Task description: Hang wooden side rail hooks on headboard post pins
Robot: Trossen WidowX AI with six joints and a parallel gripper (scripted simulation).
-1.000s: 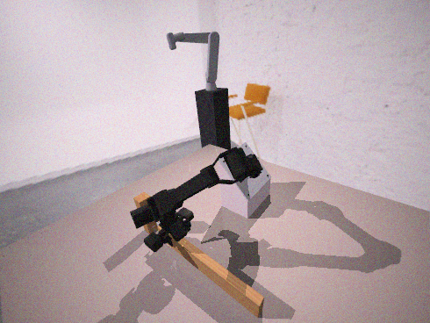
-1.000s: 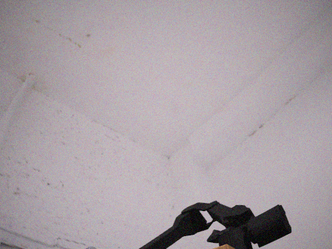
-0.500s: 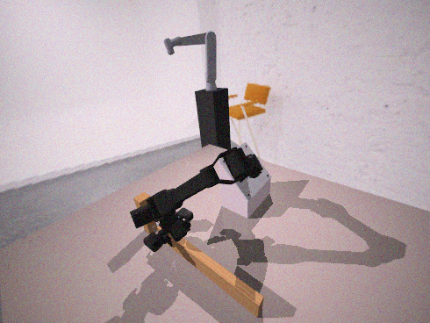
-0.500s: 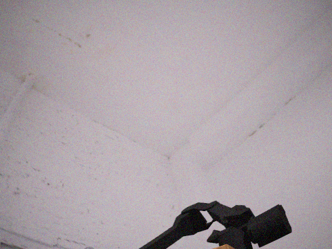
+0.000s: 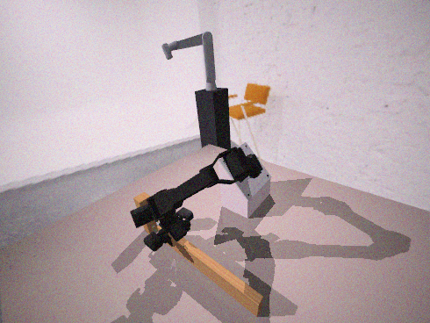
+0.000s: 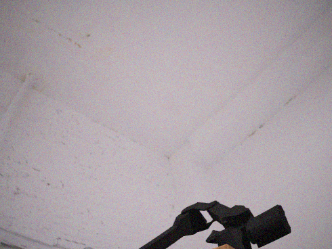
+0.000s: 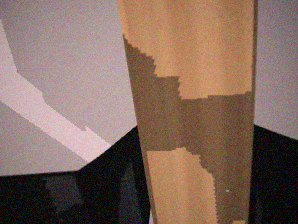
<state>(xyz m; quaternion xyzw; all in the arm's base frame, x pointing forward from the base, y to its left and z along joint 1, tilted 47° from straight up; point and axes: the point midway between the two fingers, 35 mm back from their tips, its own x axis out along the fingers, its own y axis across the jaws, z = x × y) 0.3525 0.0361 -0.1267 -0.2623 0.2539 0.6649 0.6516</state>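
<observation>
My gripper tip is now 17 cm to the left of the headboard post and 4 cm below it.
</observation>
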